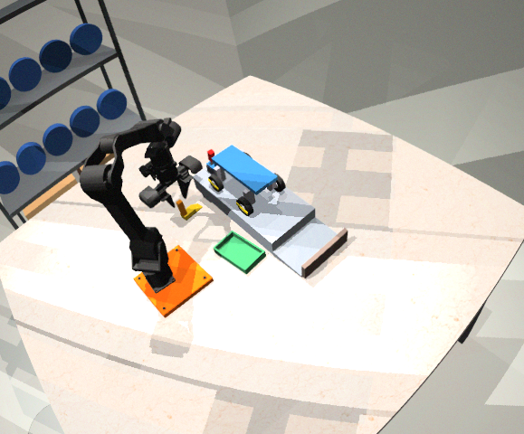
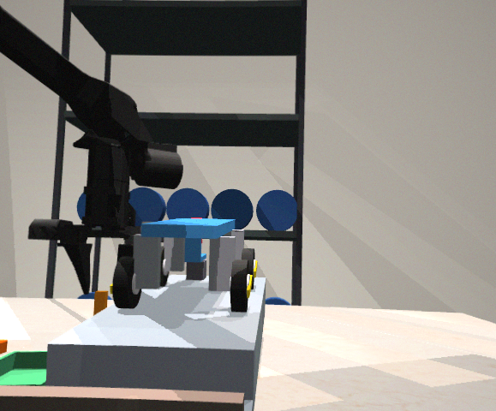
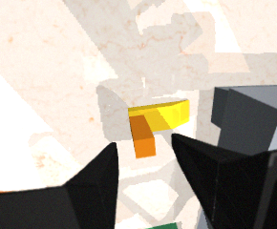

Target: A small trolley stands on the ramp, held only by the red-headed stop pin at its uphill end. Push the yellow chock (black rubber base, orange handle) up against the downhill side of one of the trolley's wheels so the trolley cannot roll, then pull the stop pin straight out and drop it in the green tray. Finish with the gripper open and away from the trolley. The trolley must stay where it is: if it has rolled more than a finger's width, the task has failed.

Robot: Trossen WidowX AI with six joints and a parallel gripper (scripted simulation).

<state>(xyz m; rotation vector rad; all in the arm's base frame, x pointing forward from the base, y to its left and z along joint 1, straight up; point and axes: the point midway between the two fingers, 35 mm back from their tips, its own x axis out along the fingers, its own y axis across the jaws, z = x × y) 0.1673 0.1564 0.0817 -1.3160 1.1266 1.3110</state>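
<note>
Now: gripper tip 40 mm above the yellow chock and 20 mm short of it. The rest, counted from my gripper tip: grey ramp (160 mm ahead, 120 mm to the right, 10 mm below); trolley (160 mm ahead, 120 mm to the right, 50 mm above); red-headed stop pin (130 mm ahead, 70 mm above).
</note>
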